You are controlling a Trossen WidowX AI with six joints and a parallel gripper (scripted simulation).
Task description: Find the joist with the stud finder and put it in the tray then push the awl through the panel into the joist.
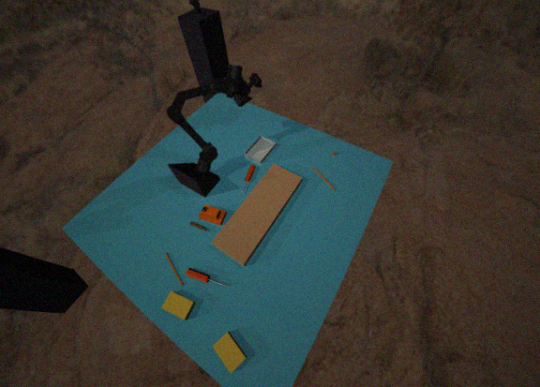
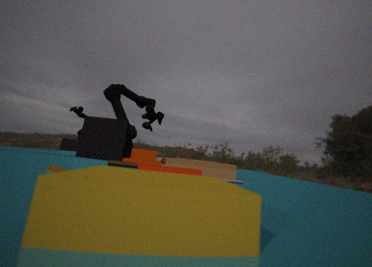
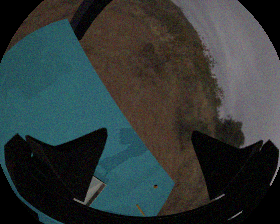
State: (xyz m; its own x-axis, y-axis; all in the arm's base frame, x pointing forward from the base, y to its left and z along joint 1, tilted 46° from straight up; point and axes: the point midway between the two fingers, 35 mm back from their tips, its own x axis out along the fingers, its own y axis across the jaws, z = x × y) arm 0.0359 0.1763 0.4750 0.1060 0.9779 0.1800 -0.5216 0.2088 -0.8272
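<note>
My gripper tip is 140 mm short of the stud finder, 650 mm to the left of it and 210 mm above it. The rest, counted from my gripper tip: white tray: 120 mm ahead, 170 mm to the right, 240 mm below; then awl: 160 mm ahead, 720 mm to the right, 240 mm below.
</note>
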